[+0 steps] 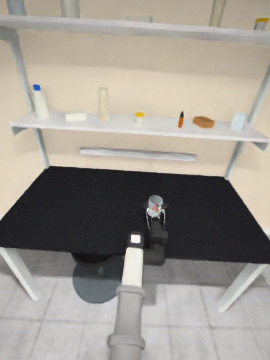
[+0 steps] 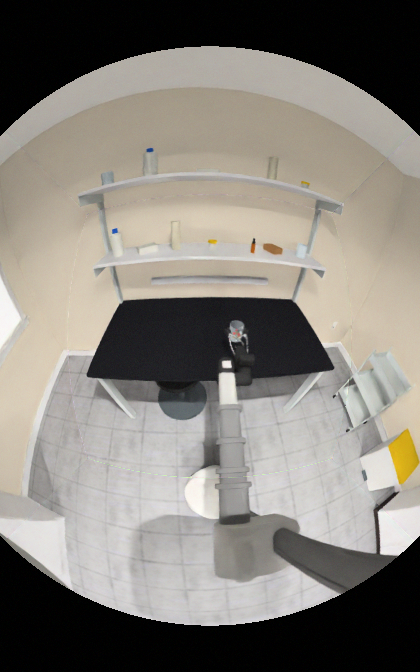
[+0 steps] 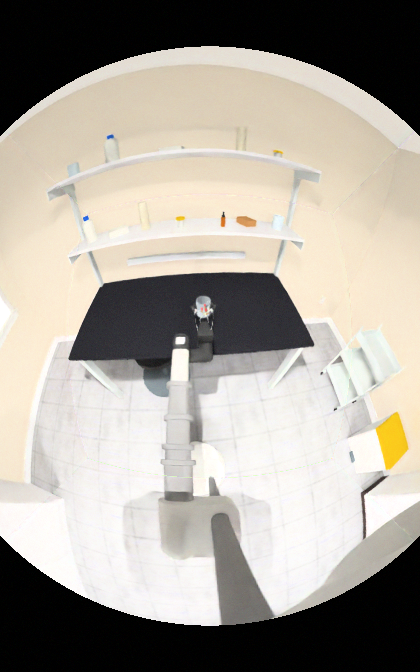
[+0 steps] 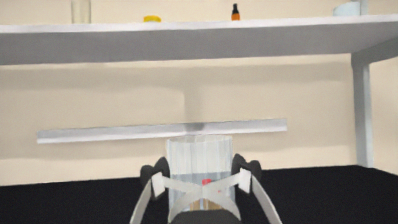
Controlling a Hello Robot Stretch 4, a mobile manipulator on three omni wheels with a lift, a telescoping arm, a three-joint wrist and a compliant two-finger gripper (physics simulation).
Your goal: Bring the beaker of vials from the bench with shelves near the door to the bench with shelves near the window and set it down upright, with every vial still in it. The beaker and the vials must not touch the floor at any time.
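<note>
The clear beaker (image 1: pixel 155 202) (image 2: pixel 237 326) (image 3: pixel 203 301) (image 4: pixel 200 152) stands upright between the two fingers of my gripper (image 1: pixel 155 206) (image 2: pixel 237 332) (image 3: pixel 203 307) (image 4: pixel 200 168), which is shut on it. Vials with red caps (image 4: pixel 206 182) show inside, low behind the crossed finger straps; their number cannot be told. The beaker is over the right half of the black bench top (image 1: pixel 90 210) (image 2: pixel 165 335) (image 3: pixel 135 315) (image 4: pixel 325 195), under wall shelves. A bright window (image 2: pixel 10 315) is on the left wall. The beaker's base is hidden, so contact with the bench cannot be told.
The lower shelf (image 1: pixel 165 128) (image 4: pixel 190 42) holds bottles and small containers above the bench's back. A grey rail (image 1: pixel 137 154) is on the wall below it. A stool (image 1: pixel 97 280) is under the bench. A cart (image 2: pixel 354 411) and a yellow-topped white box (image 2: pixel 380 470) stand right.
</note>
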